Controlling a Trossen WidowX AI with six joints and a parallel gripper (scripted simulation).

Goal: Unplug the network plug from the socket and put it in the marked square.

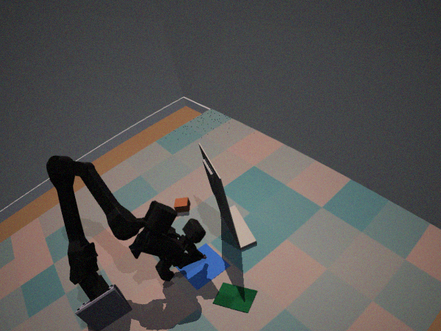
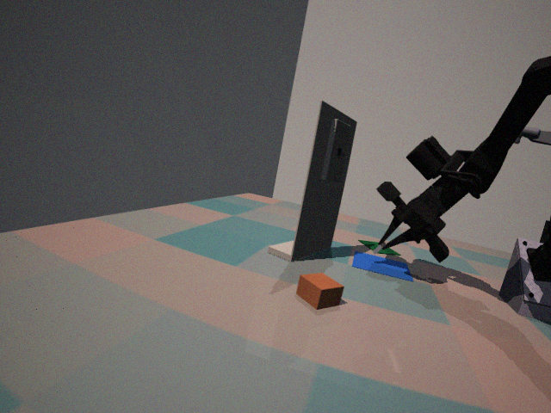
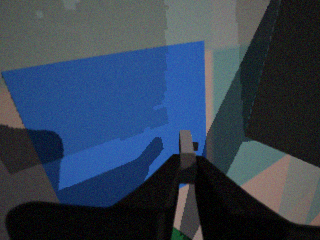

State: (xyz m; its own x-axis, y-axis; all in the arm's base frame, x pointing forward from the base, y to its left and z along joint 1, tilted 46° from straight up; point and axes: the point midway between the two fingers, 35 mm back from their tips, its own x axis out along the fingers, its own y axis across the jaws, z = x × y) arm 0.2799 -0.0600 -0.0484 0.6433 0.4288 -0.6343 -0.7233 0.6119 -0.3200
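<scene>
The blue marked square lies 10 mm behind my gripper tip and 40 mm below it. Round my gripper tip: grey network plug (right at my gripper tip); then upright panel (140 mm ahead, 30 mm to the left, 90 mm above); then green square patch (20 mm behind, 150 mm to the right, 40 mm below).
</scene>
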